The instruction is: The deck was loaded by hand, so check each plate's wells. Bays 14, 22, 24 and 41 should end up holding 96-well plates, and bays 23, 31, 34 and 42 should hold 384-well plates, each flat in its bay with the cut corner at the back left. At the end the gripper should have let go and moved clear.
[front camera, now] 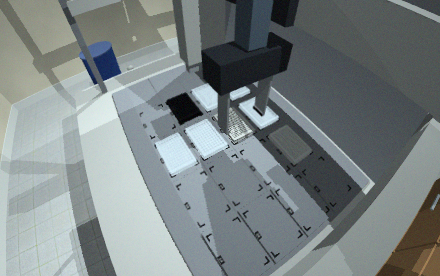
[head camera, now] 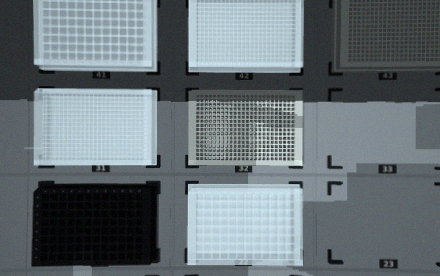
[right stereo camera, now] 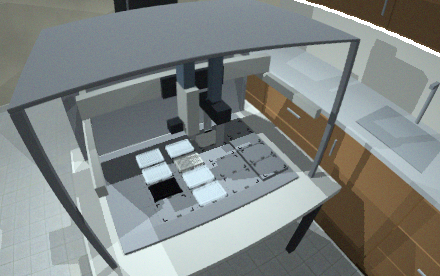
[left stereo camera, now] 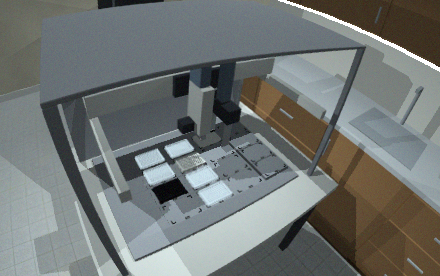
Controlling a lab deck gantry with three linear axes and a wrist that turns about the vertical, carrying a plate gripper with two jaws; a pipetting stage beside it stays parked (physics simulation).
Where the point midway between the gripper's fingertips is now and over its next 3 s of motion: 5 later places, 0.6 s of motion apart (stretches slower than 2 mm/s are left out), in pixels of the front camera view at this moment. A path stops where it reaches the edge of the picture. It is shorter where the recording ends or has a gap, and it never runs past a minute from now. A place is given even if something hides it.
My gripper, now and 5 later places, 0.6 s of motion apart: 241, 119; 216, 154; 200, 162; 193, 158; 165, 119; 164, 120
